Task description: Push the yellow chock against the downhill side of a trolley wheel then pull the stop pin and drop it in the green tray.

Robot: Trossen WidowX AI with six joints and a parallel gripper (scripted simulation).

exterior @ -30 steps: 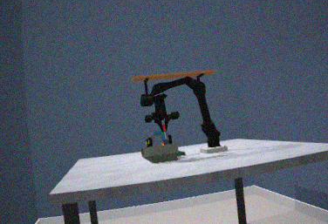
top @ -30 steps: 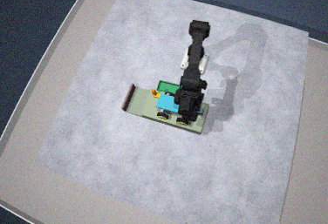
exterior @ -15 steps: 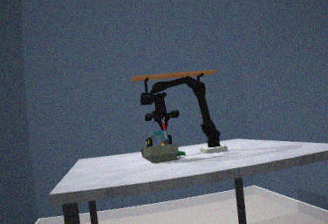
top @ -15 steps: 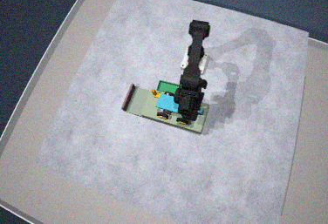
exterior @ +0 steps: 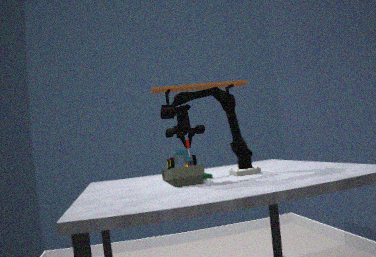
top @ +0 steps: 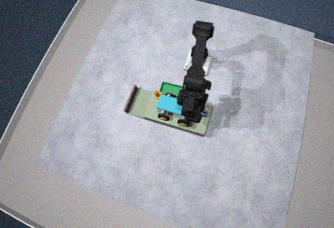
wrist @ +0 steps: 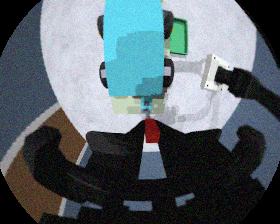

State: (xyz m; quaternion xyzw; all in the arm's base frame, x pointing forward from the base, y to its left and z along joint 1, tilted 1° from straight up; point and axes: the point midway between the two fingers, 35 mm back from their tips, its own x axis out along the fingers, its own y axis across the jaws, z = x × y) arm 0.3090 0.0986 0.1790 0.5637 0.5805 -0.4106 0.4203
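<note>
The yellow chock lies 20 mm behind my gripper tip, 210 mm to the right of it and 90 mm below it. Also, from my gripper tip: red-headed stop pin right at my gripper tip; then brown ramp lip 30 mm ahead, 370 mm to the right, 140 mm below; then trolley 20 mm ahead, 120 mm to the right, 60 mm below.
</note>
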